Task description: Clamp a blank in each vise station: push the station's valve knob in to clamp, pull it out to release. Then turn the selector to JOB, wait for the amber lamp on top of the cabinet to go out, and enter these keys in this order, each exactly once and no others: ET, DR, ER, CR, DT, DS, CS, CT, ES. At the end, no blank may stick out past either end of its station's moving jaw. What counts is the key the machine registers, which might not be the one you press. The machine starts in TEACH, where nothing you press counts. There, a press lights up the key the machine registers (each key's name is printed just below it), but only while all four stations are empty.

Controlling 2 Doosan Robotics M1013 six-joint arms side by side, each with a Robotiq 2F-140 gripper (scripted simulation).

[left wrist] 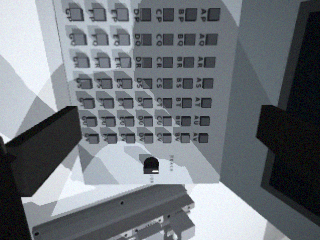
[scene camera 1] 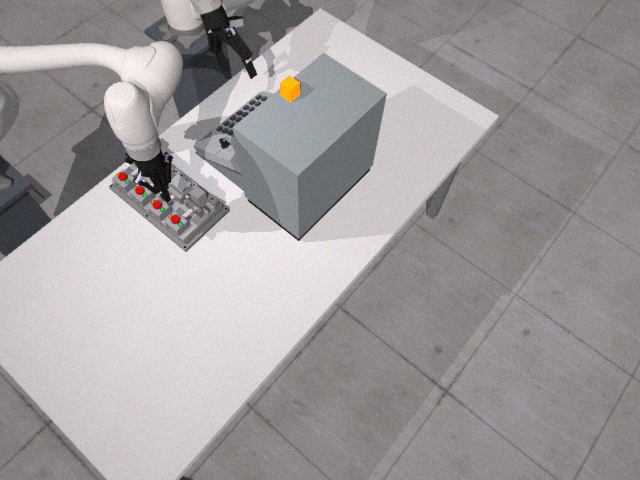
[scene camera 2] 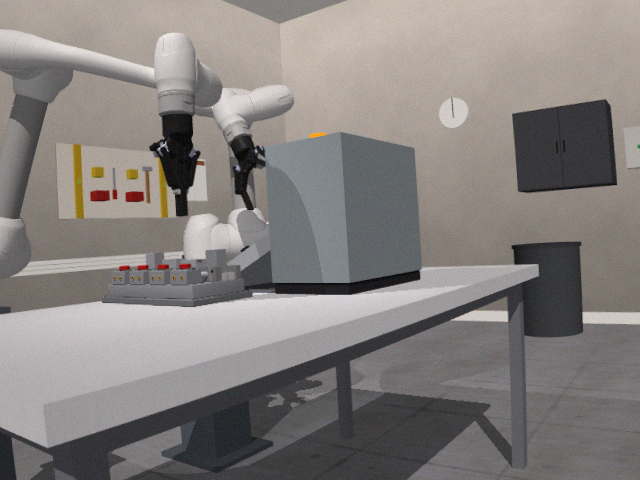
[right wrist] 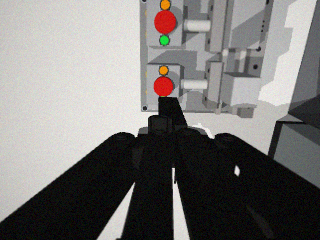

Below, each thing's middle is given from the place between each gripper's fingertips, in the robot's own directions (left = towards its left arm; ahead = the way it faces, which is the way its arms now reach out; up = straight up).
Labels:
Now: the key panel (scene camera 1: 225, 161) 22 cm below my left hand (scene camera 1: 240, 73), 8 cm ahead of it and 5 cm to the right of it.
Right now my right hand is 50 mm past the key panel, 430 mm to the right of it and 180 mm above it.

